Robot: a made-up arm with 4 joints. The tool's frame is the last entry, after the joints.
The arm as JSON. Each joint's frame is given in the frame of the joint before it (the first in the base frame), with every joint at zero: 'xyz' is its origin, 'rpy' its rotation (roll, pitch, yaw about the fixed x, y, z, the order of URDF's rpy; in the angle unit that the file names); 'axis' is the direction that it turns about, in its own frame. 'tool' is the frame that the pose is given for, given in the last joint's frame.
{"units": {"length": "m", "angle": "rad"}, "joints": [
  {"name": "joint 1", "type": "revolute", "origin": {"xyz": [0.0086, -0.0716, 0.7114], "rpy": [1.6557, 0.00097, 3.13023]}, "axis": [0.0, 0.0, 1.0]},
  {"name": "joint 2", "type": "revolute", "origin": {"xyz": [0.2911, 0.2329, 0.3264], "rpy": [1.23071, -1.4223, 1.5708]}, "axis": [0.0, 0.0, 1.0]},
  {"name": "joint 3", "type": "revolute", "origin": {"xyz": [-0.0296, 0.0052, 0.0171], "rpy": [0.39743, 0.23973, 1.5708]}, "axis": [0.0, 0.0, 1.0]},
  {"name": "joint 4", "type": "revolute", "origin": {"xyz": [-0.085, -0.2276, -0.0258], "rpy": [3.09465, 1.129, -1.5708]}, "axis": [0.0, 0.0, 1.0]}
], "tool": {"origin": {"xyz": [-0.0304, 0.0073, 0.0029], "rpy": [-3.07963, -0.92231, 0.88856]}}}
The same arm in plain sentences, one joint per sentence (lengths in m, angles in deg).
The arm has four revolute joints in a row. What follows holds with every joint at zero, and every direction is one of the base frame's. Joint 1 sits 0.0086 m along +x and 0.0716 m along -y and 0.7114 m along +z from the base frame's origin and rotates about the direction (0.0114, 0.996333, -0.084803). Joint 2 sits 0.2874 m along -x and 0.3483 m along +y and 0.2041 m along +z from joint 1 and rotates about the direction (-0.942104, 0.0319, -0.333801). Joint 3 sits 0.0147 m along -x and 0.0287 m along -y and 0.0125 m along -z from joint 2 and rotates about the direction (-0.766096, 0.427097, -0.480297). Joint 4 sits 0.0491 m along +x and 0.1905 m along +y and 0.1449 m along +z from joint 3 and rotates about -y. The tool frame, which is the frame that the pose is given for, sits 0.0294 m along -x and 0.0029 m along -y and 0.0106 m along -z from joint 4; its axes are the base frame's turned by roll -3.63, pitch -36.94 and yaw -85.67 deg (as in URDF: about the fixed x, then y, then z).
